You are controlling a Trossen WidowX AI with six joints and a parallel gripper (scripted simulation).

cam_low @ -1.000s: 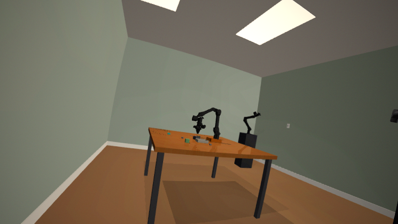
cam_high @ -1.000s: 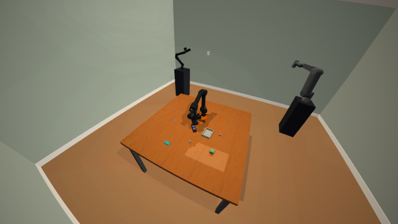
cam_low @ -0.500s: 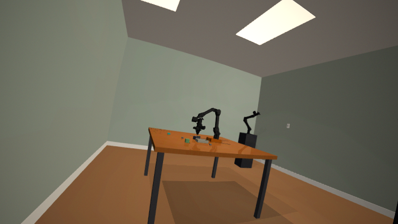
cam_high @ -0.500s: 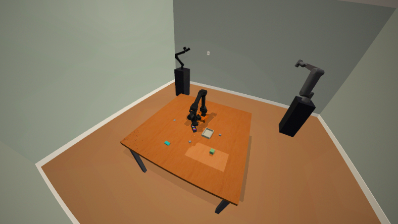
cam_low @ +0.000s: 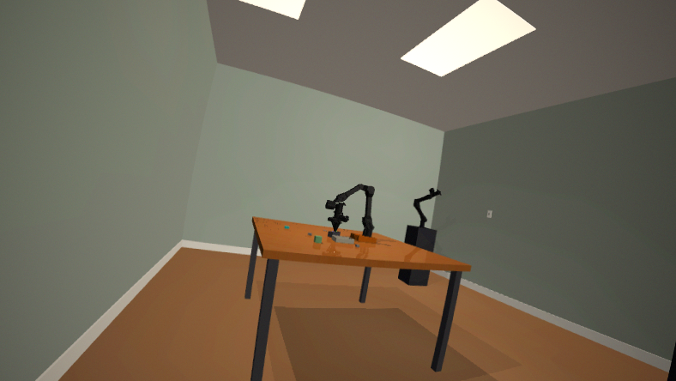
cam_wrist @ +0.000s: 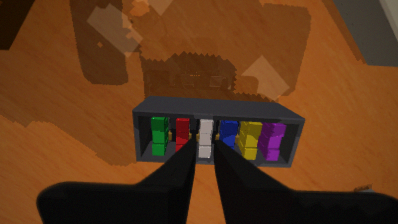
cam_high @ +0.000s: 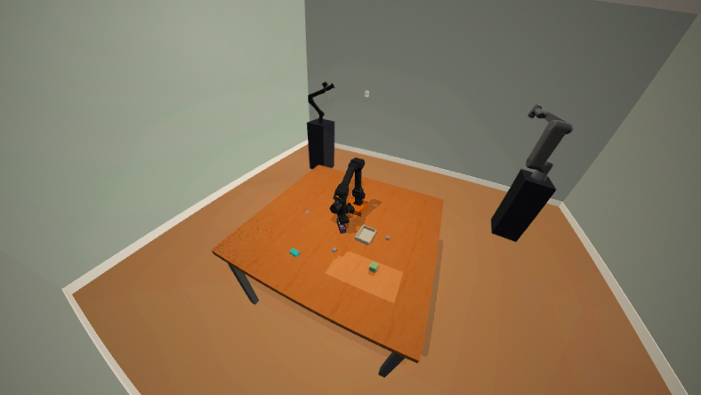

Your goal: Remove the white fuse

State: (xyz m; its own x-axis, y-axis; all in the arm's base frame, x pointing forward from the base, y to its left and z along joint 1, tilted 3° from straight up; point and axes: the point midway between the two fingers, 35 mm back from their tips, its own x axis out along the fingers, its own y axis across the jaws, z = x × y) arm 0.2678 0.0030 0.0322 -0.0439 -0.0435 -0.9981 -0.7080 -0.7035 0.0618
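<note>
Right now my gripper tip is 2 cm above the white fuse. Also, from my gripper tip: grey tray 1 cm behind, 19 cm to the left, 4 cm below; then green block 20 cm ahead, 34 cm to the left, 3 cm below; then teal block 35 cm ahead, 12 cm to the right, 4 cm below.
</note>
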